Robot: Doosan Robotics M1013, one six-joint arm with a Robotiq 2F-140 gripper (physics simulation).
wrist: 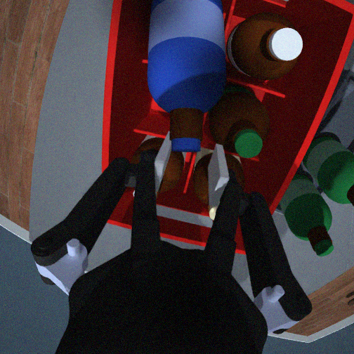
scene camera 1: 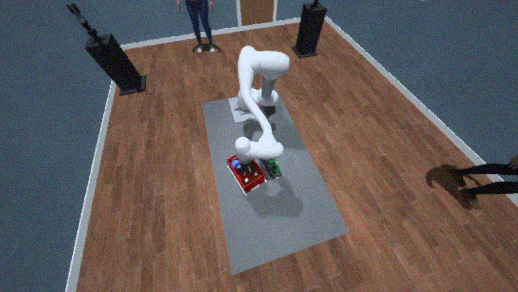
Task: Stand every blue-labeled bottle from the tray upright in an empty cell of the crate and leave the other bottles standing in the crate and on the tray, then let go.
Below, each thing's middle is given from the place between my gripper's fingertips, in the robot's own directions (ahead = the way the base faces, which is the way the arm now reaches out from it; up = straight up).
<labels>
The green-capped brown bottle (wrist: 239,121) is 4 cm behind my hand, 4 cm to the left of it and 5 cm below it.
</labels>
